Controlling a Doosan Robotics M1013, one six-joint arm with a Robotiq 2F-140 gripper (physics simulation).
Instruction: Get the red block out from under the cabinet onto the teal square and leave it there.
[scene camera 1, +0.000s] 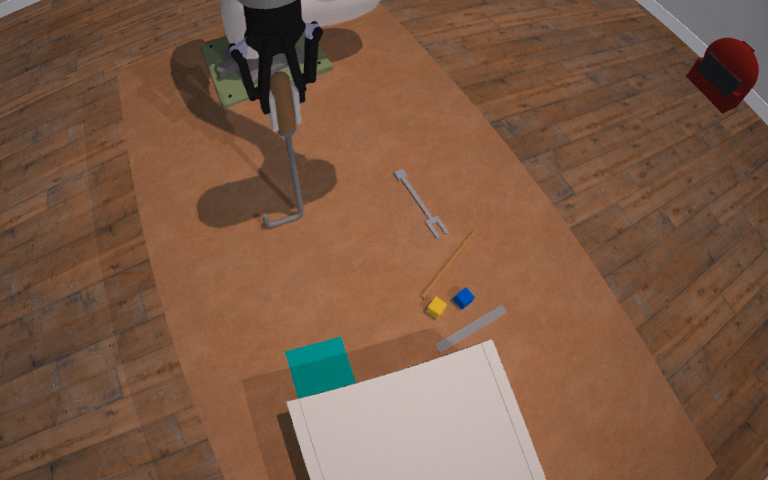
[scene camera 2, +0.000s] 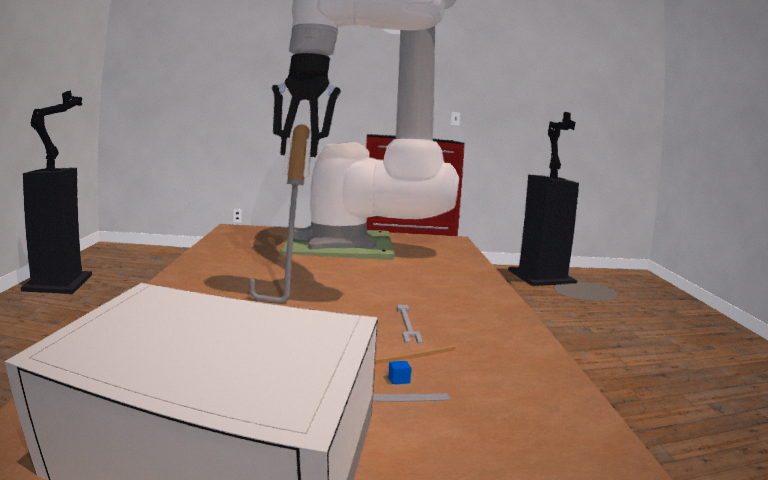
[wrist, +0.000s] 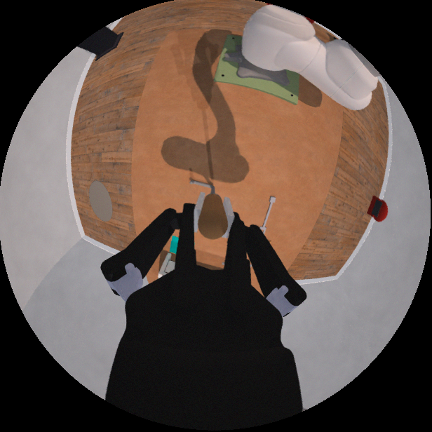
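Where they show: gripper, fingertip midpoint: (scene camera 1: 285, 121) (scene camera 2: 296, 175); arm's base, link origin: (scene camera 2: 338, 240).
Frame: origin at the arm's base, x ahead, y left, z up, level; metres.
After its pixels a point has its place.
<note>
My gripper (scene camera 1: 284, 110) {x 0.454, y -0.155, z 0.227 m} (scene camera 2: 299, 152) (wrist: 212, 202) is shut on the brown handle of a grey metal hook tool (scene camera 1: 293, 175) {x 0.475, y -0.166, z 0.110 m} (scene camera 2: 290, 243) {x 0.477, y -0.162, z 0.103 m} (wrist: 212, 222). The tool hangs down, its bent end low over the table at the robot's side, apart from the cabinet. The white cabinet (scene camera 1: 407, 418) {x 0.919, y -0.264, z 0.123 m} (scene camera 2: 209, 350) {x 0.997, y -0.270, z 0.123 m} stands at the far end from the robot's base. The teal square (scene camera 1: 321, 367) {x 0.757, y -0.309, z -0.012 m} (wrist: 174, 244) lies on the table along the cabinet's robot-side edge; in the second scene view it is hidden. The red block does not show in any view.
A yellow block (scene camera 1: 436, 307) {x 0.792, y -0.087, z 0.013 m} and a blue block (scene camera 1: 463, 297) {x 0.807, y -0.036, z 0.013 m} (scene camera 2: 399, 372) {x 0.820, y -0.036, z 0.007 m} lie near a thin wooden stick (scene camera 1: 447, 264) {x 0.736, y -0.010, z -0.005 m} (scene camera 2: 424, 354) {x 0.732, y 0.028, z -0.009 m} and a flat grey bar (scene camera 1: 471, 328) {x 0.858, y -0.054, z -0.011 m} (scene camera 2: 412, 397) {x 0.862, y -0.027, z -0.011 m}. A grey forked tool (scene camera 1: 419, 199) {x 0.594, y 0.039, z -0.007 m} (scene camera 2: 407, 322) {x 0.600, y 0.036, z -0.007 m} (wrist: 268, 212) lies nearer the robot.
</note>
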